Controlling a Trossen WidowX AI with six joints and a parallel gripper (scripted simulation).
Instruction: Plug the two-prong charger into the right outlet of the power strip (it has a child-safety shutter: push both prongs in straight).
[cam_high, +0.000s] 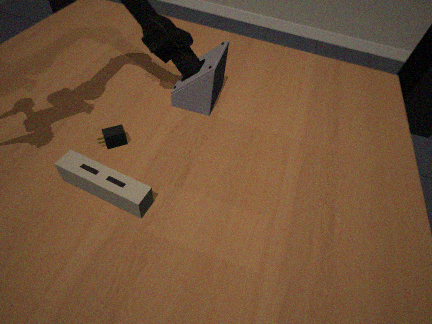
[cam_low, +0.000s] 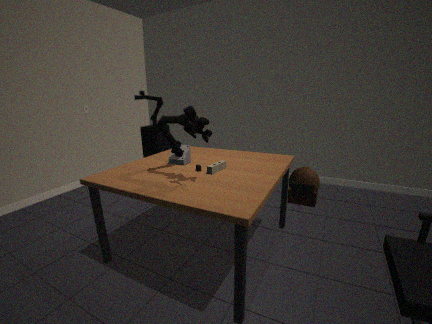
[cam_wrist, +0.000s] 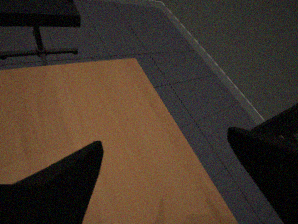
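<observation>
Right now the charger is 180 mm behind my gripper tip, 280 mm to the left of it and 280 mm below it.
</observation>
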